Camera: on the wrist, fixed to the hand. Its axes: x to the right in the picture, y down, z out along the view.
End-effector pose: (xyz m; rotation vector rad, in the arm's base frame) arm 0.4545 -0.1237 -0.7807 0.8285 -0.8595 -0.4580
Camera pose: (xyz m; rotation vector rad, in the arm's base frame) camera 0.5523 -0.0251 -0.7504 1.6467 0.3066 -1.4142
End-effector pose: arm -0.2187 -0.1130 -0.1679 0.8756 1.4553 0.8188
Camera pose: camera -0.3257 -0.0650 -0.0876 -0.4218 2.0641 -0.3439
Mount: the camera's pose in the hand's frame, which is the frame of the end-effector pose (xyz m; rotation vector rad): 0.0075 0.0873 -0.1119 0.2291 0.4551 -1.5134
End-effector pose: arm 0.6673 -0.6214 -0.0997 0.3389 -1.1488 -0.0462
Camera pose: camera 0.7592 -0.5133 -0.1088 1.2866 -0.2328 -1.1053
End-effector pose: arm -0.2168 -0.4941 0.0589 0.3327 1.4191 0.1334
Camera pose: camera -0.3163 -0.3929 0.0656 -0.6785 1.7941 -1.2527
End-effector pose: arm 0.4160 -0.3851 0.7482 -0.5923 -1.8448 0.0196
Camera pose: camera 0.5479 -0.3363 0.7689 0.9635 -1.4036 -0.8143
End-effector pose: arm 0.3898 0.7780 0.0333 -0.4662 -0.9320 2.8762
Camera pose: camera 0.4188 0.7710 -0.1057 -0.1909 -0.4618 1.3749
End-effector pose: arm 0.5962 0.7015 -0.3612 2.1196 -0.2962 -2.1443
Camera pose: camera 0.7028 0.6081 -0.3502 -1.7075 -0.8368 0.9184
